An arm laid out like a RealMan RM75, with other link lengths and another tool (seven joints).
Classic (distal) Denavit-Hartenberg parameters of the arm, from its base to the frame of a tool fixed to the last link. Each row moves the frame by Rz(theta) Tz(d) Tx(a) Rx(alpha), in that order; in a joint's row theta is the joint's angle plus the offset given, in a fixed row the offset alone. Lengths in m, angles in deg.
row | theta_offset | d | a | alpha
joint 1 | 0 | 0.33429 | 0 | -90
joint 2 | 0 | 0 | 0 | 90
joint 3 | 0 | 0.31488 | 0 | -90
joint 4 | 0 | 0 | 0 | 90
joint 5 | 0 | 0.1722 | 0 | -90
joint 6 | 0 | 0 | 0 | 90
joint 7 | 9.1 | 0.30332 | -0.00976 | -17.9
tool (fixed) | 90 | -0.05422 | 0 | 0
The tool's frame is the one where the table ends.
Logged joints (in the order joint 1, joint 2, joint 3, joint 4, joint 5, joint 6, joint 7), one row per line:
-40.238 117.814 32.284 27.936 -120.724 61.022 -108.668
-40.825 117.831 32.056 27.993 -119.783 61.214 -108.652
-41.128 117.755 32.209 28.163 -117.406 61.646 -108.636
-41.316 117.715 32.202 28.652 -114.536 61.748 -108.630
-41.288 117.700 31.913 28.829 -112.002 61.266 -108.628
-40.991 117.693 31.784 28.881 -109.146 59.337 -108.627
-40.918 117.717 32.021 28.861 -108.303 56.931 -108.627
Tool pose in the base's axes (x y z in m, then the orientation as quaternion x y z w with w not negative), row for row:
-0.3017 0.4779 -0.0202 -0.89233 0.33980 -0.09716 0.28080
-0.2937 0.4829 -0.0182 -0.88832 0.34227 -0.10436 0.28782
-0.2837 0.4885 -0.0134 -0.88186 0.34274 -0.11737 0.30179
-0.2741 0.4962 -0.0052 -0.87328 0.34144 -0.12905 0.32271
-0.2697 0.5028 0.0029 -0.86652 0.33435 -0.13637 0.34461
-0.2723 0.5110 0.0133 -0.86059 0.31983 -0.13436 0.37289
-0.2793 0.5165 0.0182 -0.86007 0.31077 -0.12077 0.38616
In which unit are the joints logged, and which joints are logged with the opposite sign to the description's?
The joints are logged in degrees. Opposite sign: joint 2, joint 5.
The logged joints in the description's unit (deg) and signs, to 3 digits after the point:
-40.238 -117.814 32.284 27.936 120.724 61.022 -108.668
-40.825 -117.831 32.056 27.993 119.783 61.214 -108.652
-41.128 -117.755 32.209 28.163 117.406 61.646 -108.636
-41.316 -117.715 32.202 28.652 114.536 61.748 -108.630
-41.288 -117.700 31.913 28.829 112.002 61.266 -108.628
-40.991 -117.693 31.784 28.881 109.146 59.337 -108.627
-40.918 -117.717 32.021 28.861 108.303 56.931 -108.627

